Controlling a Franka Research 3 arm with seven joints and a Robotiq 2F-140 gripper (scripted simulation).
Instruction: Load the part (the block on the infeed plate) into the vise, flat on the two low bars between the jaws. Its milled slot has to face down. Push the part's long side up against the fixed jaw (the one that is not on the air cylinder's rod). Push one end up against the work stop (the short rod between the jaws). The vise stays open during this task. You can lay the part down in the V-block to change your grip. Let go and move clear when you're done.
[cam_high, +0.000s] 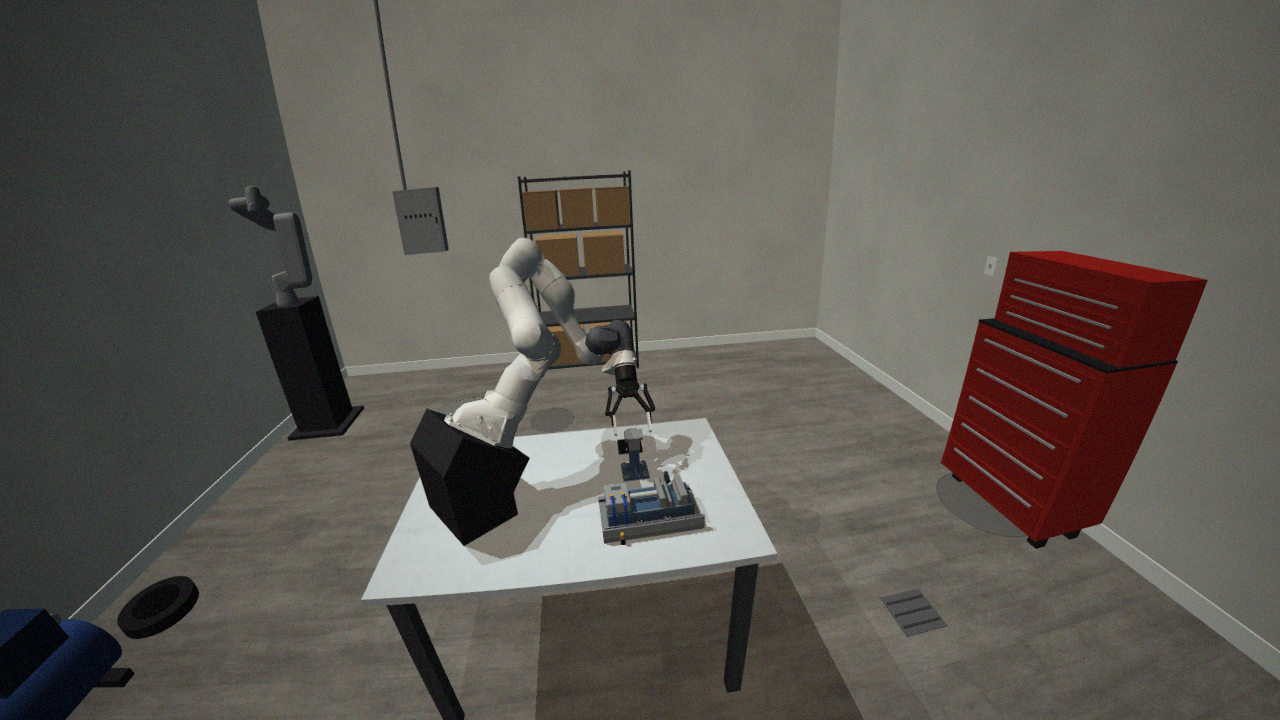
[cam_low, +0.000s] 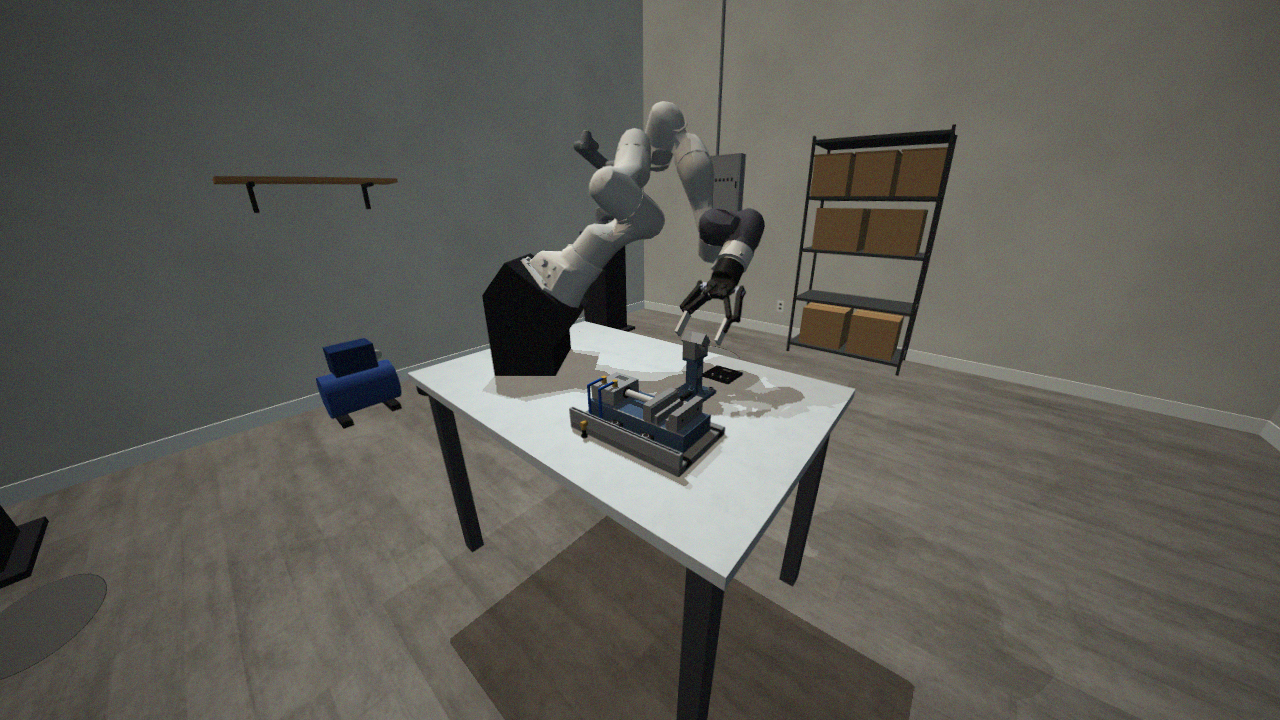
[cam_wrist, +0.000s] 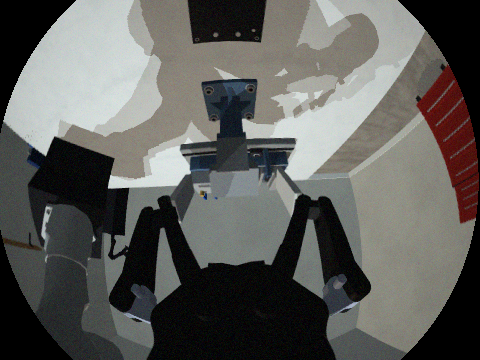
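Now: hand 2 cm to the left of the part and 2 cm above it. The rest, counted from my hand: black infeed plate: 1 cm ahead, 15 cm to the left, 17 cm below.
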